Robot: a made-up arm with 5 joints.
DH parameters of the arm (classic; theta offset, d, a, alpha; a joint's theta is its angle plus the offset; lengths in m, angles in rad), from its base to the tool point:
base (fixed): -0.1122 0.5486 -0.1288 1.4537
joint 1: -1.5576 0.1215 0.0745 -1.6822
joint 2: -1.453 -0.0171 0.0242 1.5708
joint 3: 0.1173 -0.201 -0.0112 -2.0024
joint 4: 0 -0.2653 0.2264 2.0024
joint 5: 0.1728 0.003 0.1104 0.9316
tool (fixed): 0.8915 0.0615 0 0
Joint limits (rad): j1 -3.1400..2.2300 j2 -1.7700..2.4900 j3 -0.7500..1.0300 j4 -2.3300..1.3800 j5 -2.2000..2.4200
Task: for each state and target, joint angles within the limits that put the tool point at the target. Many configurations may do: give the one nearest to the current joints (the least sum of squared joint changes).
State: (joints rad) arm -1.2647 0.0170 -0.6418 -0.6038 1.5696
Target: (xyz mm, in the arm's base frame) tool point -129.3 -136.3 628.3
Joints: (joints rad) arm -1.3504 0.1577 -0.7178 -1.1732 1.6519
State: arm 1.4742 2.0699 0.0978 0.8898 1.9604
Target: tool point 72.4 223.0 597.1
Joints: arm 1.9345 2.1384 0.7878 0.6479 1.8179
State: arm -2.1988 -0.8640 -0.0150 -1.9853 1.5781
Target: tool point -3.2 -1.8 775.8
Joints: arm -2.6355 -0.7847 0.4077 -2.1686 1.5239
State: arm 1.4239 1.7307 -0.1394 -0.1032 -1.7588
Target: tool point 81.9 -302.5 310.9
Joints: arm 1.6594 1.2020 -0.0604 -0.7925 -1.7253
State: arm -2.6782 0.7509 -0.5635 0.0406 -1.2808
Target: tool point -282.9 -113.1 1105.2
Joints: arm -2.1495 0.8773 -0.0063 0.3903 -0.9507
